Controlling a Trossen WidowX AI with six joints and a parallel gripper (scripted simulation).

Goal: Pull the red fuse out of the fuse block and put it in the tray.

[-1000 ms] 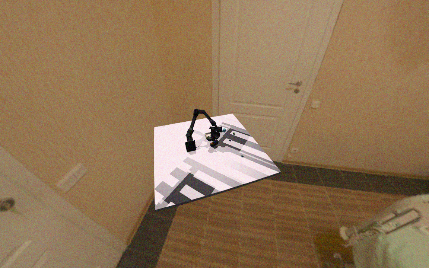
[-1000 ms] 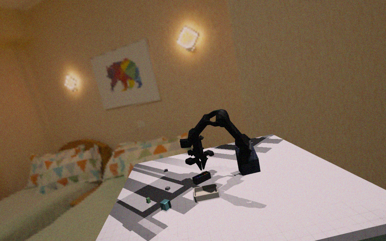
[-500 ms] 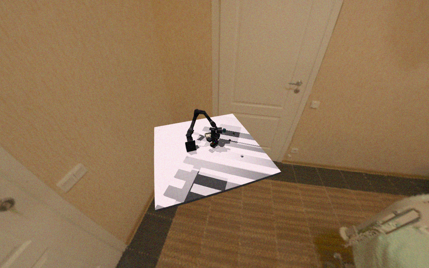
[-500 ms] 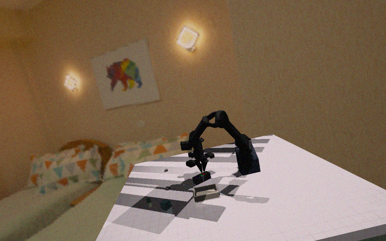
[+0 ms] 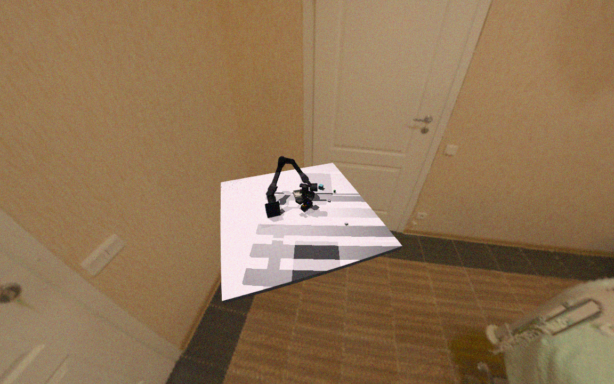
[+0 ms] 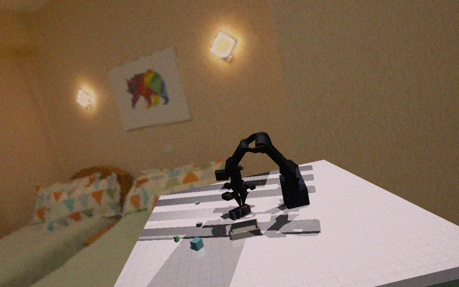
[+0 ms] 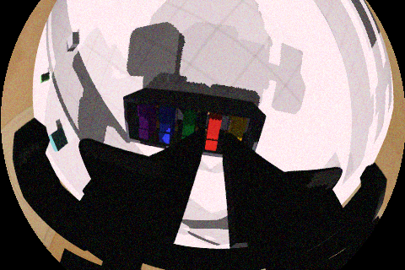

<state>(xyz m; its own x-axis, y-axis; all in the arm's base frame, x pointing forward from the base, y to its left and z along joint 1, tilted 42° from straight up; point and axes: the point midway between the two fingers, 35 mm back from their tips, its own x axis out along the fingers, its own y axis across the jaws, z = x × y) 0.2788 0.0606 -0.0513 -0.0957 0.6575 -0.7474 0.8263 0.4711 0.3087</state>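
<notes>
My gripper tip is 20 mm above the red fuse. The rest, counted from my gripper tip: small green block 330 mm ahead, 170 mm to the left, 30 mm below; then tray 200 mm to the left, 40 mm below; then teal cube 220 mm ahead, 260 mm to the left, 20 mm below.
</notes>
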